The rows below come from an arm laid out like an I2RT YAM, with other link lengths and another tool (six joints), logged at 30 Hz.
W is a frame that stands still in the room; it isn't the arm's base.
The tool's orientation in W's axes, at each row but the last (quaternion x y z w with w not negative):
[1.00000, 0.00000, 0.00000, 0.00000]
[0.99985, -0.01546, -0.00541, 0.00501]
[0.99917, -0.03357, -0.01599, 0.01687]
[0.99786, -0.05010, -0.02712, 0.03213]
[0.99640, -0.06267, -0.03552, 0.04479]
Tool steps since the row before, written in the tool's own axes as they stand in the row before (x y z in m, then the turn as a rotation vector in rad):
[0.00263, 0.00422, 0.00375, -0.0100, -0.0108, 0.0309]
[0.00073, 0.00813, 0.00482, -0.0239, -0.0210, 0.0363]
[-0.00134, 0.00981, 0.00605, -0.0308, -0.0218, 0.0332]
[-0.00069, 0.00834, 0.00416, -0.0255, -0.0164, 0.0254]
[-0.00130, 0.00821, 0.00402, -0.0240, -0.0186, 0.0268]
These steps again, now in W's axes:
[0.00263, -0.00422, -0.00375, -0.0100, 0.0108, -0.0309]
[0.00043, -0.00820, -0.00474, -0.0236, 0.0214, -0.0363]
[-0.00219, -0.00989, -0.00566, -0.0304, 0.0227, -0.0330]
[-0.00174, -0.00847, -0.00355, -0.0252, 0.0173, -0.0251]
[-0.00259, -0.00829, -0.00314, -0.0235, 0.0192, -0.0268]

